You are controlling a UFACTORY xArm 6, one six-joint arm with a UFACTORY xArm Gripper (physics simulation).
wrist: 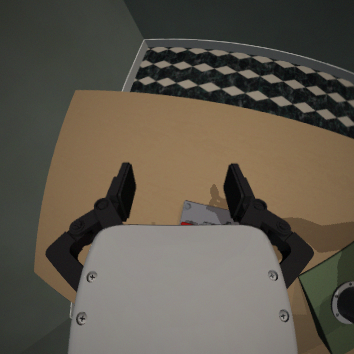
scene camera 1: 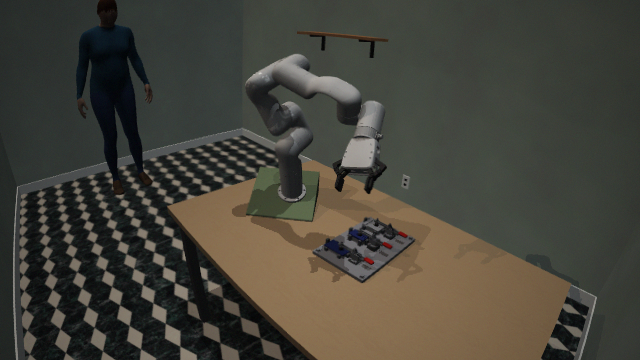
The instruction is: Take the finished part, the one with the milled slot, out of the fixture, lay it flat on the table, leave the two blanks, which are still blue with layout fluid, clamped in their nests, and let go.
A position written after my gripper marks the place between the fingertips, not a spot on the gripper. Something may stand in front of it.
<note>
In view: my gripper [scene camera 1: 352,190] and a grey fixture plate [scene camera 1: 381,257].
My gripper shows as well in the wrist view [wrist: 179,174]. The grey fixture plate also shows in the wrist view [wrist: 197,213].
</note>
